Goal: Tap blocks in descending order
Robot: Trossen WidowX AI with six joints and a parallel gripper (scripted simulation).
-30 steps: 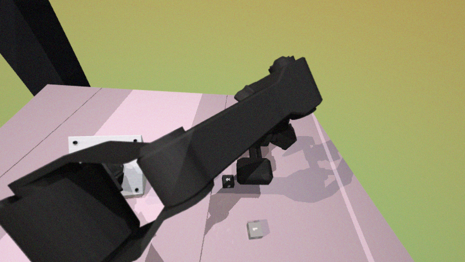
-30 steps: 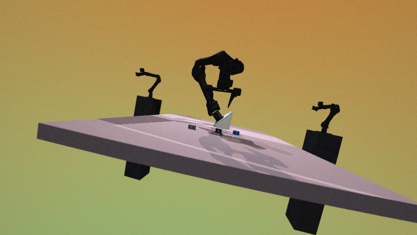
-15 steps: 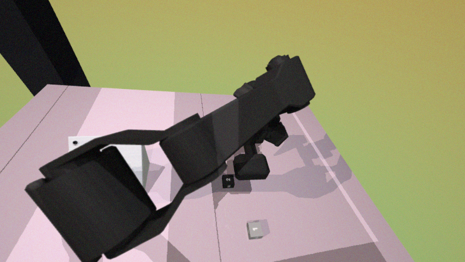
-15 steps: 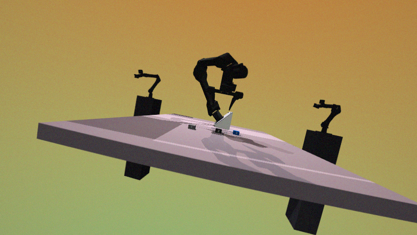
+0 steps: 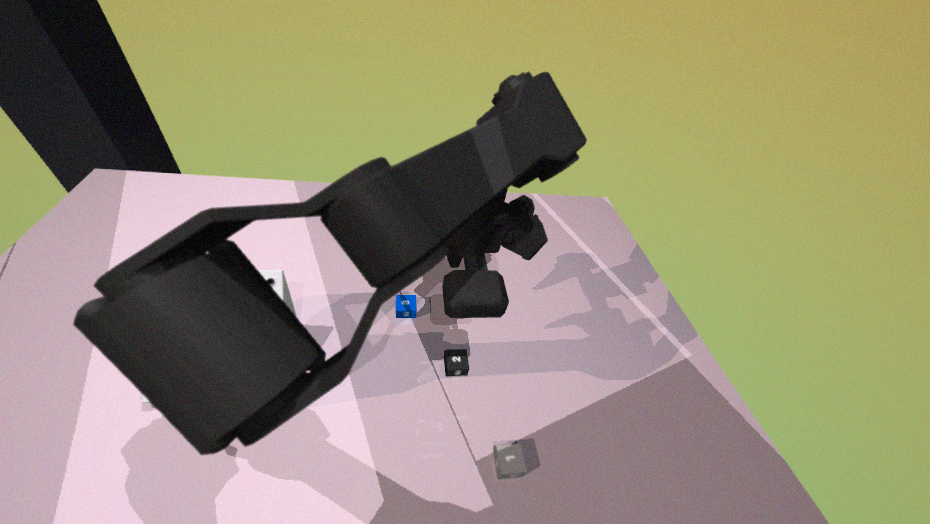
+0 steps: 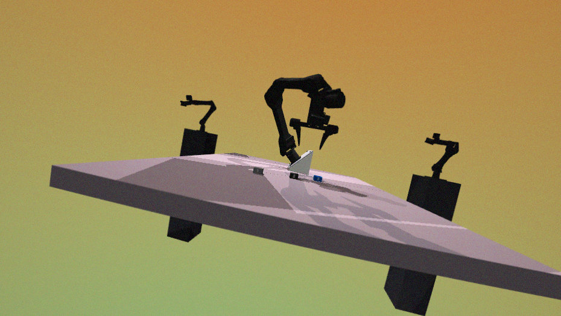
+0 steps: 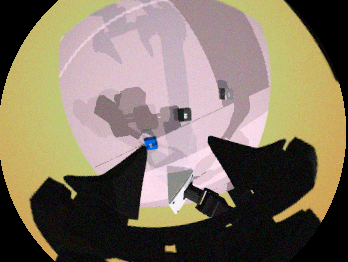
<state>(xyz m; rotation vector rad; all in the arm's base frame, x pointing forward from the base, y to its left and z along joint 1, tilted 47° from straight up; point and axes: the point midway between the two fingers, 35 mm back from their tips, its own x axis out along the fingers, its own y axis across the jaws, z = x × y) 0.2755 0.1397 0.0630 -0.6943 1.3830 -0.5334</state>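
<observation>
My gripper tip is now 6 cm past the blue block, 6 cm to the right of it and 12 cm above it. From my gripper tip the other things lie so: grey block 7 cm ahead, 17 cm to the right, 12 cm below; then black block 1 cm ahead, 4 cm to the right, 12 cm below.
</observation>
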